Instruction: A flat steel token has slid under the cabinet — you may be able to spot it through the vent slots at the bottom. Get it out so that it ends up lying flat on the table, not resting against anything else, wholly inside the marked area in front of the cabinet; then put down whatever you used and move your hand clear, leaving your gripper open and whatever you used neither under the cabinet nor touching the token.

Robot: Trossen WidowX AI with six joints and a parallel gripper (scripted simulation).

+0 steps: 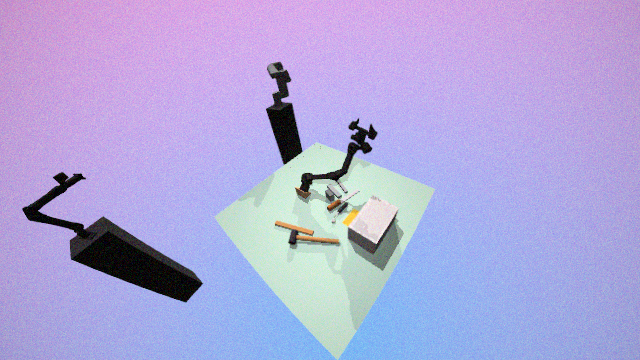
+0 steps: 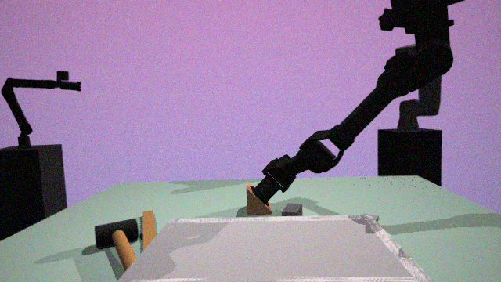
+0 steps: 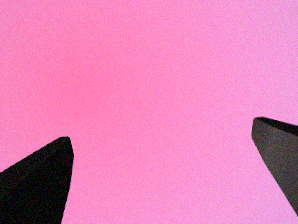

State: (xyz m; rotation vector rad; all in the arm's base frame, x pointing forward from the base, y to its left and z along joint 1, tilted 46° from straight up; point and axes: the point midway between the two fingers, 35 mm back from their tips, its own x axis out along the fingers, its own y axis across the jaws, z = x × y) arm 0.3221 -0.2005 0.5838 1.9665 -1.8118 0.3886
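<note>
The small grey piece lies 58 cm below my gripper tip, 39 cm to the right of it and 4 cm behind it. From my gripper tip the other things lie so: grey tool 58 cm below, 19 cm behind, 2 cm to the right; flat wooden stick 58 cm below, 57 cm to the right, 27 cm behind; grey block 55 cm below, 21 cm to the right, 17 cm behind.
</note>
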